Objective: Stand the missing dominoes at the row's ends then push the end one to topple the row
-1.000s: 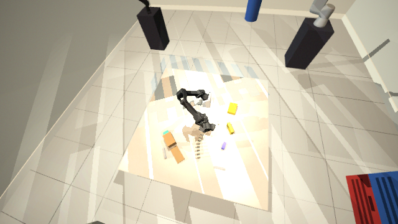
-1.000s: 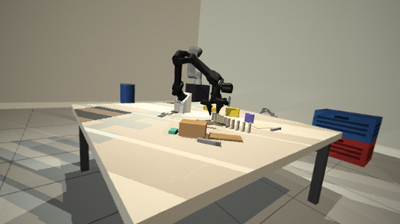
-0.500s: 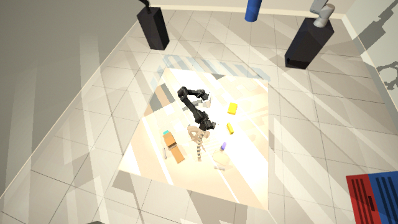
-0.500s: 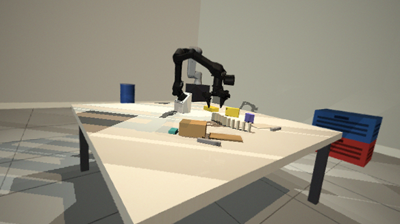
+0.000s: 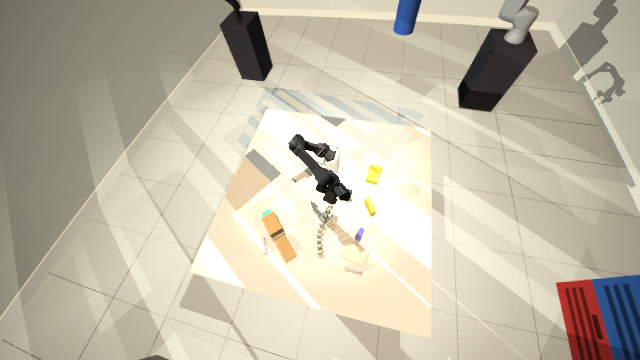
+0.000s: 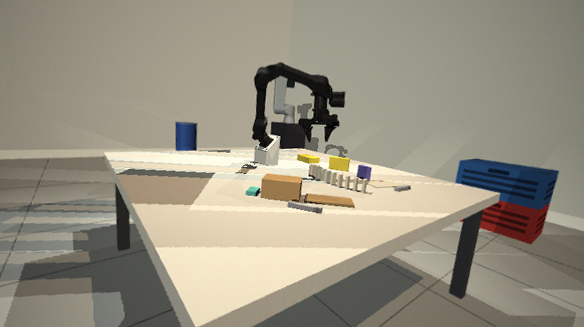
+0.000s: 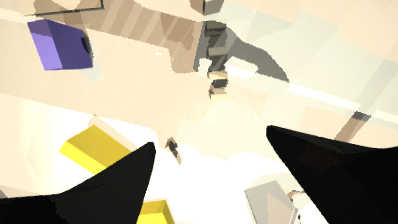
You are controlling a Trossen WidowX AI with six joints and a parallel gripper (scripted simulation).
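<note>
The yellow block is 210 mm to the left of my gripper tip, 120 mm below it and 40 mm behind it. Also, from my gripper tip: box: 330 mm to the right, 200 mm ahead, 120 mm below; then pale flat tile: 240 mm ahead, 170 mm to the left, 150 mm below; then purple cube: 180 mm to the left, 140 mm ahead, 120 mm below.
</note>
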